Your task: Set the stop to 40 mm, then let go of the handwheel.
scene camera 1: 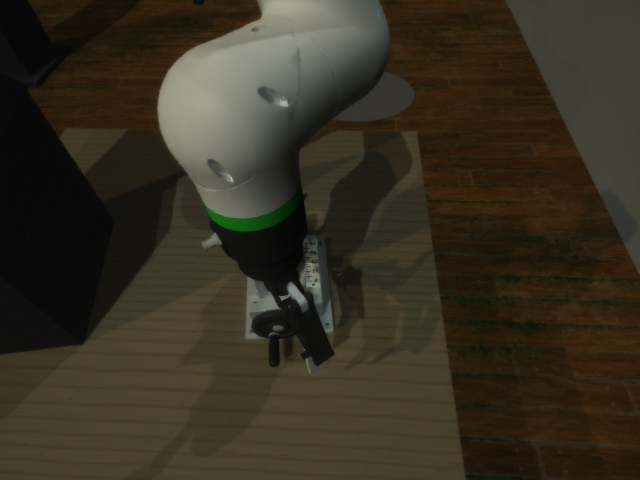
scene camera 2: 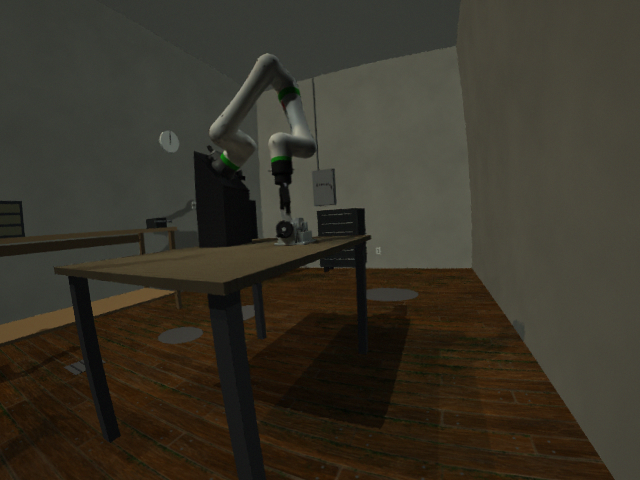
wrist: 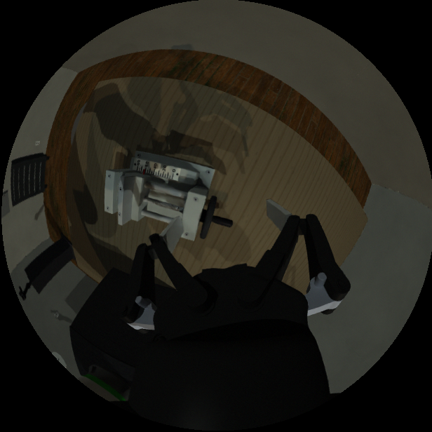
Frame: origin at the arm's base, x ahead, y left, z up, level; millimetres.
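Seen in the pictures: gripper, between the fingertips: (scene camera 1: 290, 327) (scene camera 2: 286, 222); arm's base, origin of its link: (scene camera 2: 222, 171).
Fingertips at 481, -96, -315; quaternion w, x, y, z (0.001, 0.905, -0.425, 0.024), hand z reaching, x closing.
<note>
Pixels of each thing's top centre, then the offset from my fingertips to it, as dx, dy, dz. "pt": a spot on its surface instead. Level surfaces: height alone.
- printed scale, a spot on its surface: (scene camera 1: 312, 268) pt +13, +138, -51
- black handwheel, a spot on its surface: (scene camera 1: 260, 325) (scene camera 2: 278, 227) pt -50, +9, -21
- wooden table, height of its surface: dz -106
The stop is a pale grey device on a base plate, with a sliding carriage (wrist: 132, 195) and a printed scale (scene camera 1: 312, 268) (wrist: 162, 171). A small red mark shows on the scale; its reading is too small to tell. The black handwheel (scene camera 1: 260, 325) (scene camera 2: 284, 228) (wrist: 208, 220) is on the end block (wrist: 196, 207). Its crank handle (scene camera 1: 273, 351) (wrist: 223, 220) points outward. My gripper (scene camera 2: 285, 215) (wrist: 223, 215) is open and empty, above the handwheel end. In the wrist view its fingertips stand either side of the handwheel and handle, apart from them. The arm partly hides the device in scene camera 1.
The device stands on a wooden table (scene camera 1: 361, 413) (scene camera 2: 170, 263) (wrist: 300, 165). A tall black cabinet-like block (scene camera 1: 46, 222) (scene camera 2: 224, 211) (wrist: 102, 320) stands on the table's left side in scene camera 1. A dark drawer cabinet (scene camera 2: 338, 222) (wrist: 30, 180) stands behind the table.
</note>
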